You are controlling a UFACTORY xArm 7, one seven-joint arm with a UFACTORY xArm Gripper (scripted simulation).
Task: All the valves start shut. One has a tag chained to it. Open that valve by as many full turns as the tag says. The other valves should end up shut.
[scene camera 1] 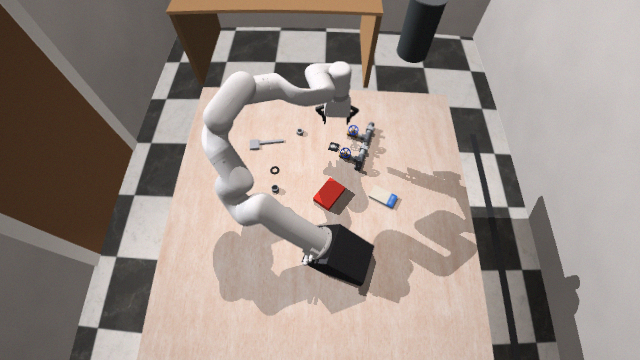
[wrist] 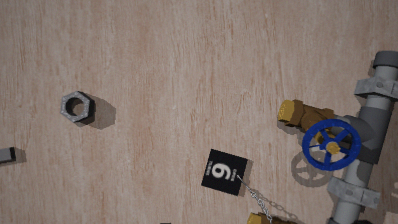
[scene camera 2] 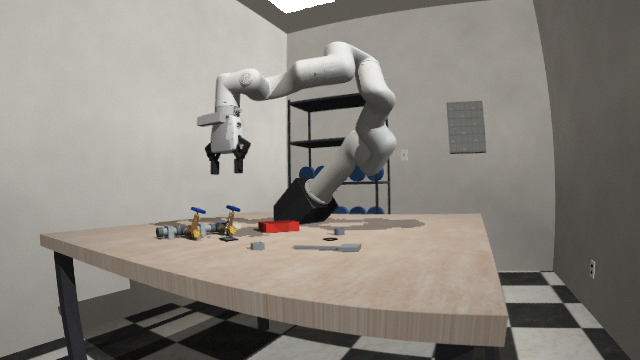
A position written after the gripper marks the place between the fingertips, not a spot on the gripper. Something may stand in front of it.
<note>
In view: the gripper (scene camera 2: 226, 174) and a black tag (wrist: 222, 168).
</note>
